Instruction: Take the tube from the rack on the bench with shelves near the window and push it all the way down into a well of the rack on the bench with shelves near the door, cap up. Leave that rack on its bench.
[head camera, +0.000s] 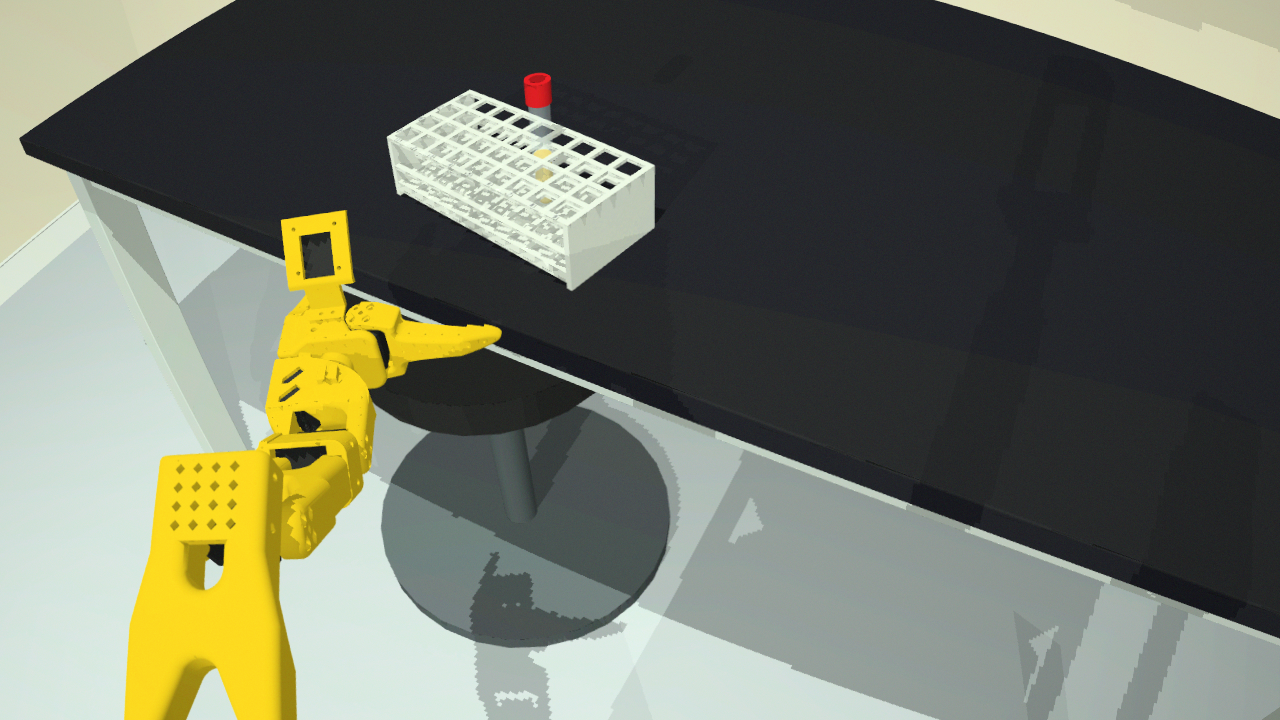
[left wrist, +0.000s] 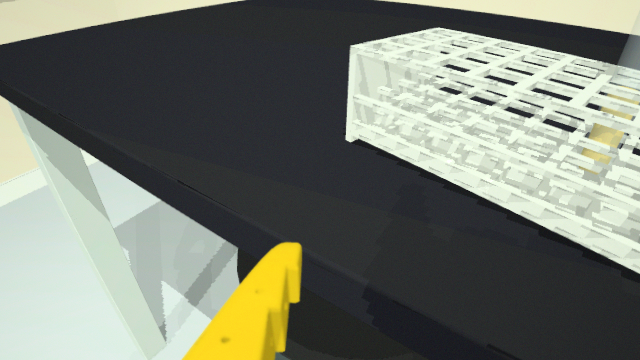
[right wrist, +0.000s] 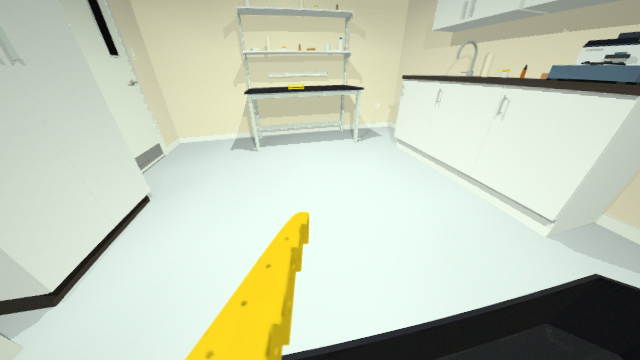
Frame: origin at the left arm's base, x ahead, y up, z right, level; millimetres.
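Seen in the pictures: left hand, tool point: (left wrist: 300, 264); right hand, tool point: (right wrist: 308, 223).
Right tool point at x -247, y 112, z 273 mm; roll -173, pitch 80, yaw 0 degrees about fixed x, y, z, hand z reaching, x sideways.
A point is followed by its place in that frame.
The tube (head camera: 537, 93) @(x 485, y 99, z -184 mm) (left wrist: 605, 140) @(x 486, y 19, z -189 mm) stands cap up in the white rack (head camera: 613, 232) @(x 468, y 11, z -115 mm) (left wrist: 352, 95) @(x 459, y 17, z -314 mm) on the black bench; its red cap shows in the head view, its yellow content through the rack in the left wrist view. My left gripper (head camera: 494, 334) (left wrist: 292, 257) is open and empty at the bench's front edge, in front of the rack and apart from it; one notched jaw shows in its wrist view. My right gripper (right wrist: 302, 225) is open and empty over the floor. A small yellow rack (right wrist: 296, 87) @(x -2863, y -3, z 117 mm) sits on the far bench with shelves (right wrist: 340, 89) @(x -2810, y -27, z -446 mm), in the room with the door (right wrist: 112, 85) @(x -2543, y 133, z 1970 mm).
The black bench top (head camera: 850, 268) @(x 543, y -13, z 39 mm) (left wrist: 200, 100) @(x 446, y -13, z -445 mm) has a pale leg (head camera: 134, 259) @(x 411, y -228, z -823 mm) (left wrist: 90, 225) @(x 411, y -327, z -823 mm) at the left. A round stool (head camera: 447, 402) @(x 473, y -292, z -326 mm) stands under its front edge. White cabinets (right wrist: 450, 125) @(x -1714, y -270, z -1212 mm) stand at the right, a tall white cabinet (right wrist: 60, 150) @(x -1290, y -136, z 1466 mm) at the left, a black tray (right wrist: 450, 325) at the lower right.
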